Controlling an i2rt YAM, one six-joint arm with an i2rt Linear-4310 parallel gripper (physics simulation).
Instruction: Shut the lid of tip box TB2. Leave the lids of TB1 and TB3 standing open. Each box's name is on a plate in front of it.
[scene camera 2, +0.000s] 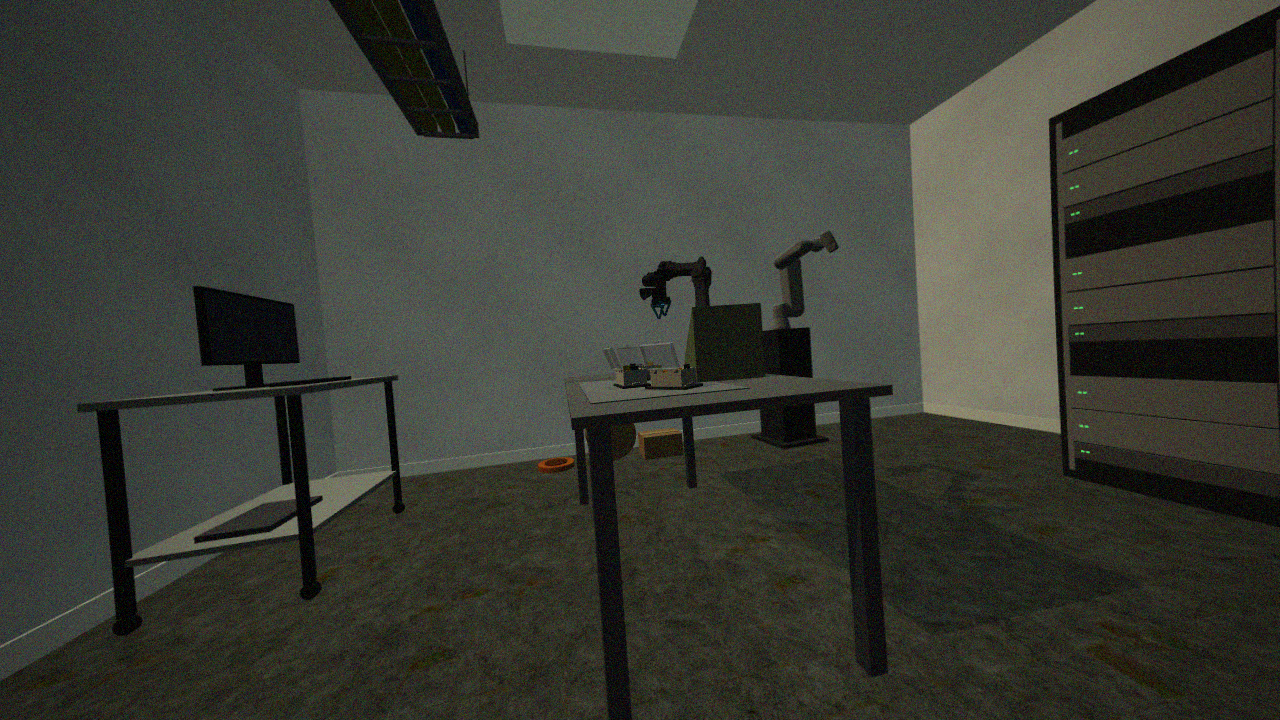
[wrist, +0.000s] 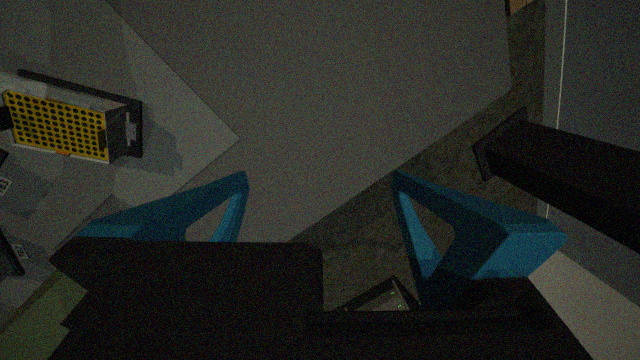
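Seen in the pictures: gripper, fingertip midpoint: (scene camera 2: 661, 317) (wrist: 319, 178); arm's base at its link origin: (scene camera 2: 715, 334).
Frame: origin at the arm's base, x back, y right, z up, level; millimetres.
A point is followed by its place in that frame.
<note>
Small pale tip boxes stand close together on the table in the scene view, one box (scene camera 2: 630, 377) {x -365, y -36, z -133 mm} at the left and a wider one (scene camera 2: 673, 377) {x -280, y -225, z -132 mm} at the right. Clear lids stand raised above them, one lid (scene camera 2: 660, 355) {x -319, y -229, z -61 mm} over the right box. I cannot tell a third box apart or read the plates there. In the wrist view a box with a yellow tip rack (wrist: 57, 125) {x -234, y 249, z -112 mm} is at the left; parts of two name plates (wrist: 4, 186) {x -276, y 25, z -167 mm} (wrist: 20, 251) {x -205, y -139, z -167 mm} show at the left edge, too blurred to read surely. My gripper (scene camera 2: 660, 314) {x -23, y 508, z 119 mm} (wrist: 319, 178) {x -23, y 508, z 119 mm} is open and empty, above the boxes' level and off to their side.
The boxes stand on a pale mat (scene camera 2: 597, 392) {x -498, y -98, z -167 mm} (wrist: 200, 135) {x -90, y 347, z -169 mm} on the grey table (scene camera 2: 805, 387) {x -4, y -477, z -172 mm} (wrist: 350, 75) {x 21, y 628, z -172 mm}. A green block (scene camera 2: 726, 340) {x -9, y -92, z -27 mm} (wrist: 40, 305) {x -101, y 23, z -5 mm} stands behind them. Beyond the table a second arm (scene camera 2: 791, 286) stands on a black pedestal (scene camera 2: 789, 394) (wrist: 575, 165).
</note>
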